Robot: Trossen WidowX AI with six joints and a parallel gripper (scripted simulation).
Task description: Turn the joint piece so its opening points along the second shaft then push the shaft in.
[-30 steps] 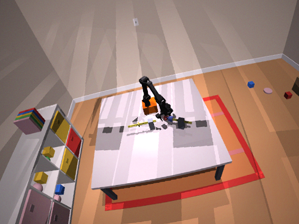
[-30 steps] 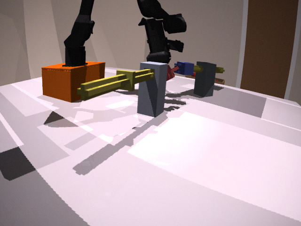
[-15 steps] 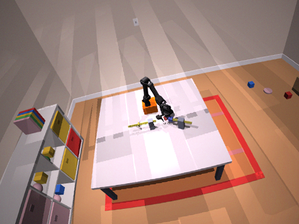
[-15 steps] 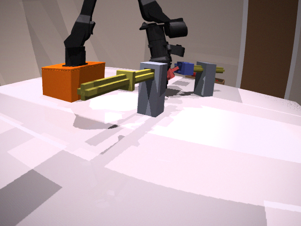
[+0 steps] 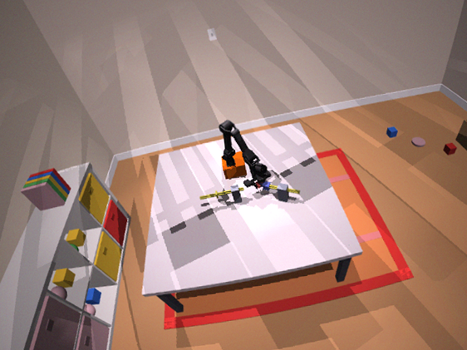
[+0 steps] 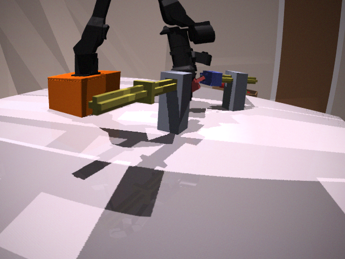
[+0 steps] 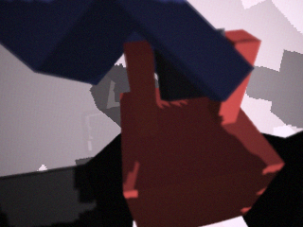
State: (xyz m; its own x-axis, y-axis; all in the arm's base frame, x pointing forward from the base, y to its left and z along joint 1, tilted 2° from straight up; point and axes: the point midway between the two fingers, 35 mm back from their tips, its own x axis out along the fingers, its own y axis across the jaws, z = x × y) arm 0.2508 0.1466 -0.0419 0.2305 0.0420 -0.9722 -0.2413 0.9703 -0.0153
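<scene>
Right now my gripper tip is 5 cm below the red joint piece.
</scene>
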